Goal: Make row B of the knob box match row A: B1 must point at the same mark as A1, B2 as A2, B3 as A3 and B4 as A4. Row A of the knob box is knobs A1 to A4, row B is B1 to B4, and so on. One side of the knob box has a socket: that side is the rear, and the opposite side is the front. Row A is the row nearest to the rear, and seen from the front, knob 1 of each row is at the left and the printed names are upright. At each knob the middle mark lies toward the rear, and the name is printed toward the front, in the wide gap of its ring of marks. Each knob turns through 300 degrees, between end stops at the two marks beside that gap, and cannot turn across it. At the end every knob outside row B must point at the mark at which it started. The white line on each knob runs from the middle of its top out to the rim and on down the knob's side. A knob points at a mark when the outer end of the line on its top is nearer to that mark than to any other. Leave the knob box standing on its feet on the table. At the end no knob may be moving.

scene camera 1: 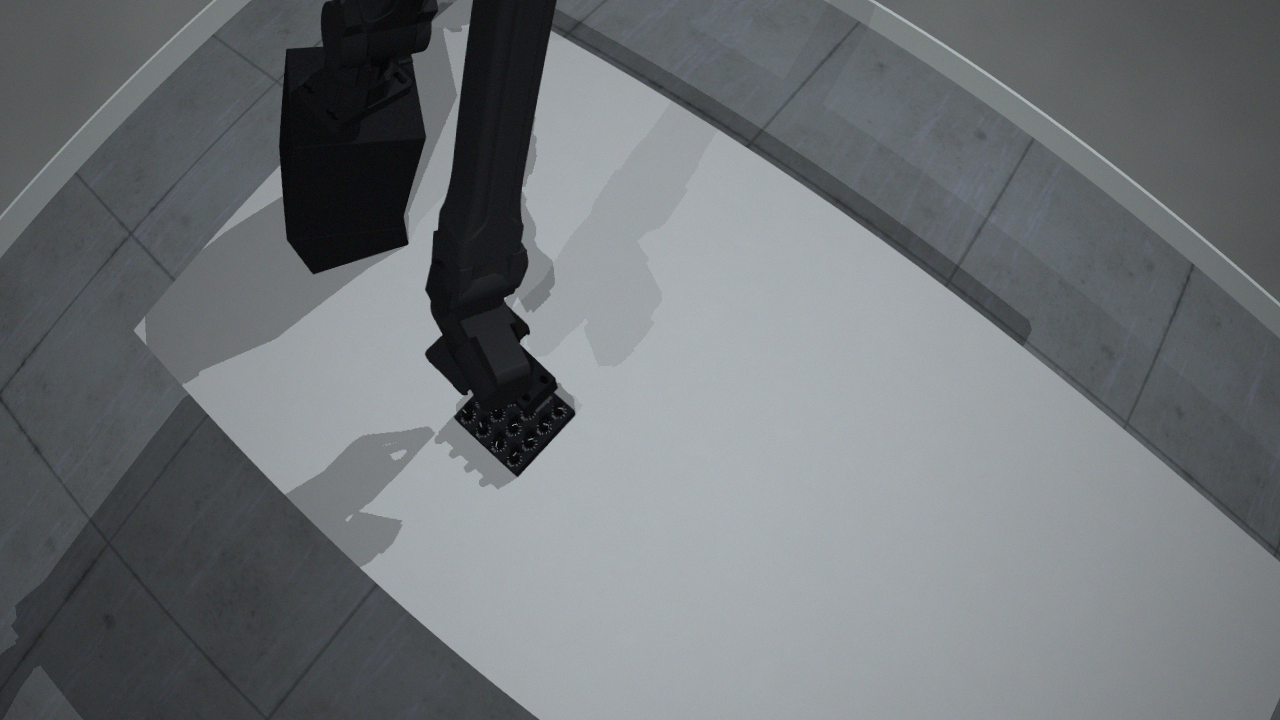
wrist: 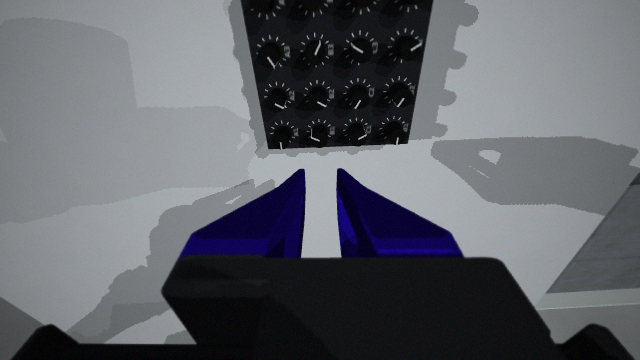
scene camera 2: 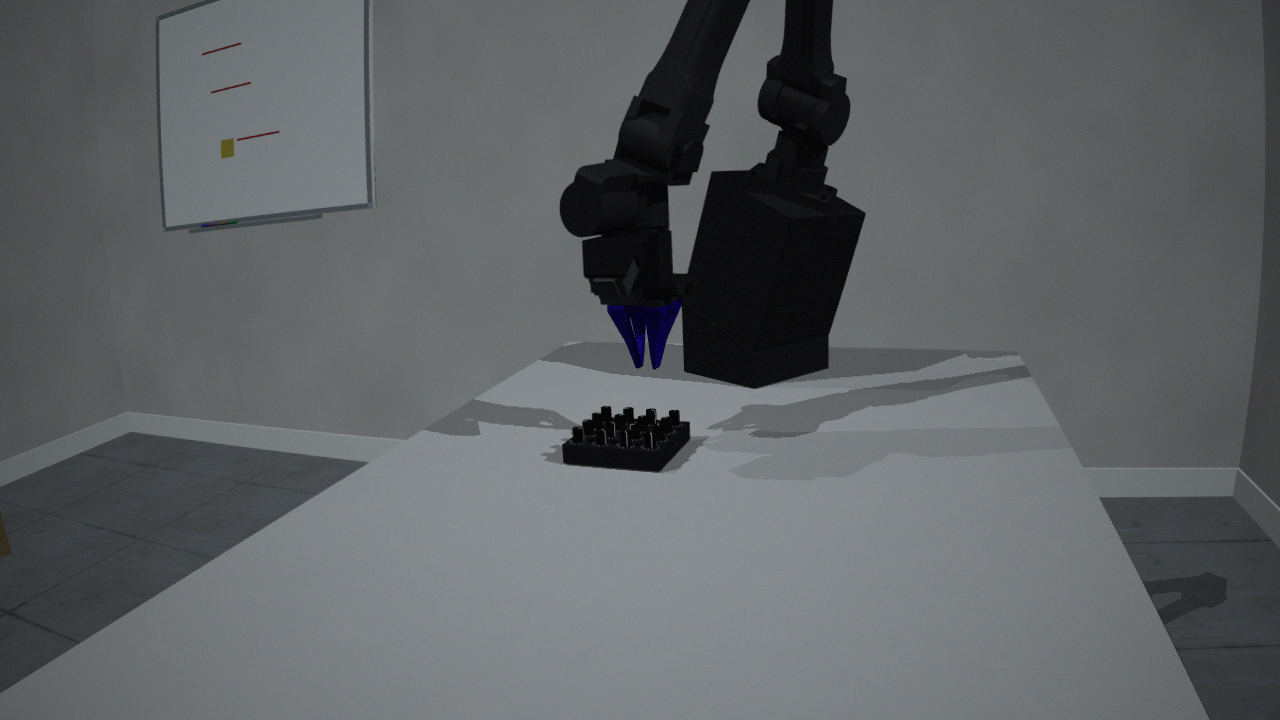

Labels:
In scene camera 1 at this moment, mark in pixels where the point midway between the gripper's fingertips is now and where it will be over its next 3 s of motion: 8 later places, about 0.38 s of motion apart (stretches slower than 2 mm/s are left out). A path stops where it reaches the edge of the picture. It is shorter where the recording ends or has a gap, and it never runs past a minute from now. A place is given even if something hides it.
The gripper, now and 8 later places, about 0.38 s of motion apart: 490, 370; 490, 371; 492, 373; 494, 377; 494, 378; 494, 379; 494, 379; 492, 376; 491, 378

